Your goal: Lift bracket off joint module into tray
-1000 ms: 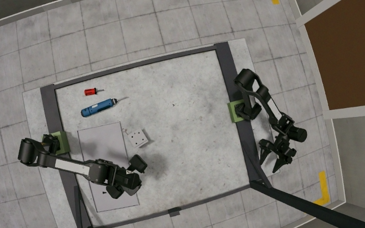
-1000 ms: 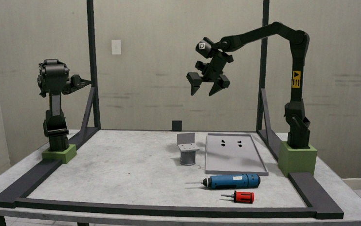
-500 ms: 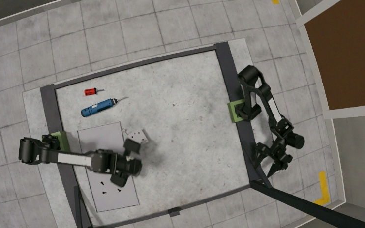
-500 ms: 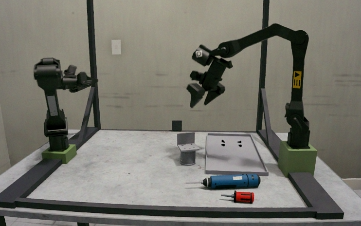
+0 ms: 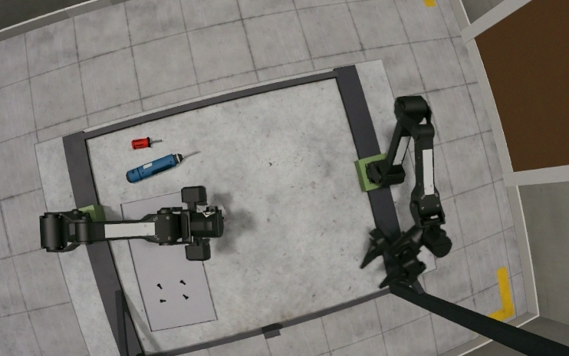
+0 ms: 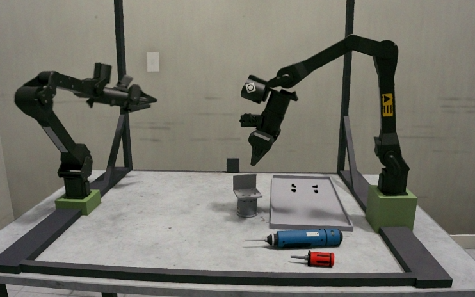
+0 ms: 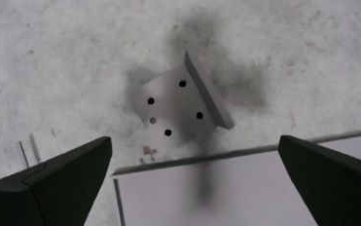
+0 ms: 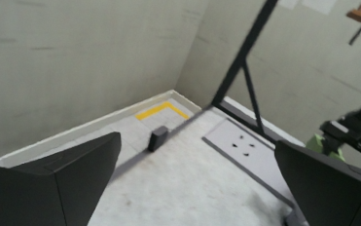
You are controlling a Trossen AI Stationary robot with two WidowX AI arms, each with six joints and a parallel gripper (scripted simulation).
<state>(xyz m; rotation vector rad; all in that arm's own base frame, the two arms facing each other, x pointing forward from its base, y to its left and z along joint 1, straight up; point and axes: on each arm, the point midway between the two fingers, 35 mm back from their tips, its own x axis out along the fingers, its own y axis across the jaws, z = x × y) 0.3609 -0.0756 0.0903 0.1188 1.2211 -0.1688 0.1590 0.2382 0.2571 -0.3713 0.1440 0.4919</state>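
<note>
Right now the grey l-shaped bracket is 10 mm ahead of my left hand, 30 mm to the right of it and 120 mm below it. The rest, counted from my left hand: red stubby screwdriver 270 mm ahead, 140 mm to the left, 180 mm below; then flat grey tray 110 mm behind, 140 mm to the left, 180 mm below; then grey cylindrical joint module 10 mm ahead, 30 mm to the right, 160 mm below.
</note>
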